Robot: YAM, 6 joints.
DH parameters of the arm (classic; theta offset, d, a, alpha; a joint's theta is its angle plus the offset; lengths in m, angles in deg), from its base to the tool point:
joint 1: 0 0.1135 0.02 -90
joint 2: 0 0 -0.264 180
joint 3: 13.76 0 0.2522 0
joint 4: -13.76 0 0.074 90
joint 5: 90 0 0 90
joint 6: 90 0.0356 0 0
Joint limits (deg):
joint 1: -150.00..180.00
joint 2: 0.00..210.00
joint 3: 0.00..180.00
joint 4: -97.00..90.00
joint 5: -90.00..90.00
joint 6: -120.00..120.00
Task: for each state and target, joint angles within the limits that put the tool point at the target. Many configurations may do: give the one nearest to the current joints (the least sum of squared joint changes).
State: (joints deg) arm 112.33 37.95 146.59 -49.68 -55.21 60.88
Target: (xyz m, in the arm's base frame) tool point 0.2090 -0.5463 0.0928
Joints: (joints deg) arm 113.34 0.00 178.63 -18.18 -43.49 60.88
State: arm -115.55 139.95 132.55 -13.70 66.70 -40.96
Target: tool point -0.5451 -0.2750 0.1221
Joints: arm -150.00 168.52 150.45 0.63 75.04 -40.96
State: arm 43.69 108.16 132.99 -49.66 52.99 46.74
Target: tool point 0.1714 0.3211 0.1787
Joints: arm 66.12 116.35 85.28 -67.76 48.76 46.74
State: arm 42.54 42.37 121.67 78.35 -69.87 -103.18
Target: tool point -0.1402 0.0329 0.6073
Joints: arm 0.64 49.40 108.14 81.69 -75.50 -103.18
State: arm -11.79 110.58 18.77 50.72 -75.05 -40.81
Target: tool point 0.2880 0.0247 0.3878
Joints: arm -1.86 79.04 57.16 58.76 -72.86 -40.81
